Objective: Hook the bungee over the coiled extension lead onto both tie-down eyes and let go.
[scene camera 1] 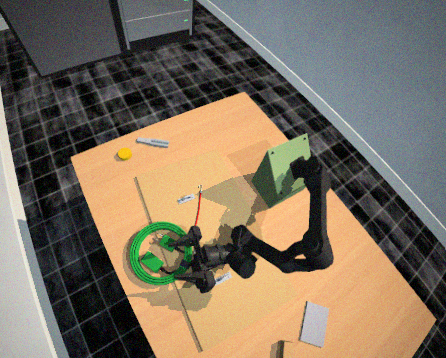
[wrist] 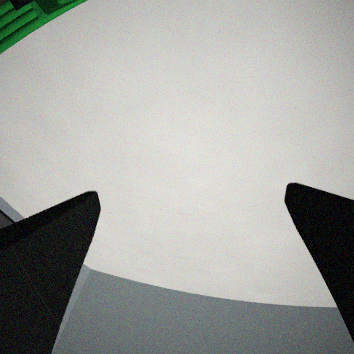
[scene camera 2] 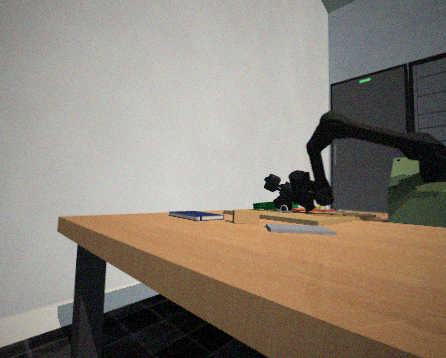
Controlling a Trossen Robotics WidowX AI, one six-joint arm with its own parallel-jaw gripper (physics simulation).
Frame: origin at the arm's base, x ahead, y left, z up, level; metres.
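Seen in the pictures: gripper, fingertip midpoint: (scene camera 1: 171, 260) (wrist: 193, 196); arm's base, link origin: (scene camera 1: 298, 167) (scene camera 2: 436, 175).
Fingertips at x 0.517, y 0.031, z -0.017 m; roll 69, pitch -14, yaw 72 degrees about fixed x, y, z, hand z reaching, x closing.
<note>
Pixels of each thing's middle, then the offset from my fingertips to it. "*": a spot on its surface instead. Level surfaces: height alone.
- green coiled extension lead, body centre: (scene camera 1: 161, 252) (scene camera 2: 275, 205) 0.013 m ahead, 0.054 m right, 0.102 m down
- board, surface height: 0.117 m down
- green block, surface spot: (scene camera 1: 151, 261) * 0.052 m ahead, 0.045 m right, 0.095 m down
- tie-down eye plate, body centre: (scene camera 1: 186, 197) 0.152 m back, 0.178 m right, 0.103 m down
- second eye plate, body centre: (scene camera 1: 223, 278) 0.109 m back, 0.119 m left, 0.103 m down
- yellow disc, body centre: (scene camera 1: 125, 154) 0.039 m back, 0.471 m right, 0.119 m down
- grey tool, body centre: (scene camera 1: 153, 142) 0.162 m back, 0.473 m right, 0.123 m down
- grey slab, body centre: (scene camera 2: 297, 228) (scene camera 1: 314, 323) 0.277 m back, 0.409 m left, 0.126 m down
- wooden block, body centre: (scene camera 2: 245, 216) (scene camera 1: 286, 352) 0.146 m back, 0.406 m left, 0.114 m down
- blue book, body centre: (scene camera 2: 195, 215) 0.008 m ahead, 0.429 m left, 0.123 m down
The green coiled extension lead (scene camera 1: 134, 250) (scene camera 2: 264, 205) (wrist: 20, 22) lies across the left edge of the board (scene camera 1: 170, 170), with a green block (scene camera 1: 151, 261) showing inside its ring. The red bungee (scene camera 1: 198, 207) lies on the board; its far end hook (scene camera 1: 200, 188) is near one tie-down eye plate (scene camera 1: 186, 199), apart from it. The arm hides the bungee's other end. The second eye plate (scene camera 1: 223, 278) shows beside the arm; an eye ring (scene camera 2: 284, 207) shows in scene camera 2. My gripper (scene camera 1: 167, 258) (wrist: 193, 196) is open and empty, tilted outward above the coil.
A green wedge-shaped block (scene camera 1: 285, 167) (scene camera 2: 420, 205) stands by the arm's base. A yellow disc (scene camera 1: 124, 153) and a grey tool (scene camera 1: 153, 142) lie at the far left corner. A grey slab (scene camera 1: 314, 324) (scene camera 2: 300, 229), a wooden block (scene camera 2: 245, 216) and a blue book (scene camera 2: 196, 215) are also on the table.
</note>
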